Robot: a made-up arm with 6 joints. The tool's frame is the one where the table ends. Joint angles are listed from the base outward.
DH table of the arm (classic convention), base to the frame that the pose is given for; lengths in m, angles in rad. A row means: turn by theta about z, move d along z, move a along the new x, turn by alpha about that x. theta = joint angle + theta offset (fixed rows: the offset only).
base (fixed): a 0.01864  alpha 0  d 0  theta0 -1.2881
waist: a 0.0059  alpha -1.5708  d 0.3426  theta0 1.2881
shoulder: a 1.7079  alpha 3.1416  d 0  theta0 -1.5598
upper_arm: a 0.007  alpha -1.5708  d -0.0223  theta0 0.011
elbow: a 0.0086  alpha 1.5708  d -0.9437  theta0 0
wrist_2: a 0.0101  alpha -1.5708  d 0.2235  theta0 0
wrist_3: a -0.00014  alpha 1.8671  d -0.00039  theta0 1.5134
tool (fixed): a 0  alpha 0  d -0.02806  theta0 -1.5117
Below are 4 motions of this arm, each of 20 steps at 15 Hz.
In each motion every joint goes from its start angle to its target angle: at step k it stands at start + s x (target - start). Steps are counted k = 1, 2, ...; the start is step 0. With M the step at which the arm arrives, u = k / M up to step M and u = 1 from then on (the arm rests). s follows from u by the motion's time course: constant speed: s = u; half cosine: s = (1 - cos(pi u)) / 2; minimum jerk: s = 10 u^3 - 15 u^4 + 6 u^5.
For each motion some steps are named. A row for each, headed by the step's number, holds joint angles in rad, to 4 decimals.
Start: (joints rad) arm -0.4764 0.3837 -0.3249 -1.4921 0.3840 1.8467
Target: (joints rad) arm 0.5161 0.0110 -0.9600 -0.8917 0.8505 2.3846
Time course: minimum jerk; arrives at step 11
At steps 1, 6, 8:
1: -0.4699 0.3813 -0.3290 -1.4882 0.3870 1.8502
6: 0.1040 0.1658 -0.6963 -1.1410 0.6568 2.1612
8: 0.3881 0.0590 -0.8781 -0.9691 0.7904 2.3153

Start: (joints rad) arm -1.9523 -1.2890 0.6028 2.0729 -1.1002 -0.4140
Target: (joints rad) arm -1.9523 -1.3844 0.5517 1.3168 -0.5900 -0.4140
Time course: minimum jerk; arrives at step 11
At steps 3, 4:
3: -1.9523 -1.3013 0.5962 1.9754 -1.0344 -0.4140
4: -1.9523 -1.3135 0.5897 1.8788 -0.9692 -0.4140

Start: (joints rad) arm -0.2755 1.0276 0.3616 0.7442 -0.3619 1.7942
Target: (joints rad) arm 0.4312 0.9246 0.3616 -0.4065 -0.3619 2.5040
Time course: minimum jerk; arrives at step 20
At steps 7, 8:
7: -0.1093 1.0034 0.3616 0.4736 -0.3619 1.9611
8: -0.0512 0.9949 0.3616 0.3789 -0.3619 2.0195

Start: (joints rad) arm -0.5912 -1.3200 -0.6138 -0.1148 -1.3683 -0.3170
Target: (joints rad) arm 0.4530 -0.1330 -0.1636 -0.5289 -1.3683 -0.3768
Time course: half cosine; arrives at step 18
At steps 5, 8, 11, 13, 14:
5: -0.4047 -1.1080 -0.5334 -0.1888 -1.3683 -0.3277
8: -0.1598 -0.8296 -0.4278 -0.2859 -1.3683 -0.3417
11: 0.1095 -0.5235 -0.3117 -0.3927 -1.3683 -0.3571
13: 0.2665 -0.3450 -0.2440 -0.4549 -1.3683 -0.3661
14: 0.3309 -0.2719 -0.2163 -0.4805 -1.3683 -0.3698

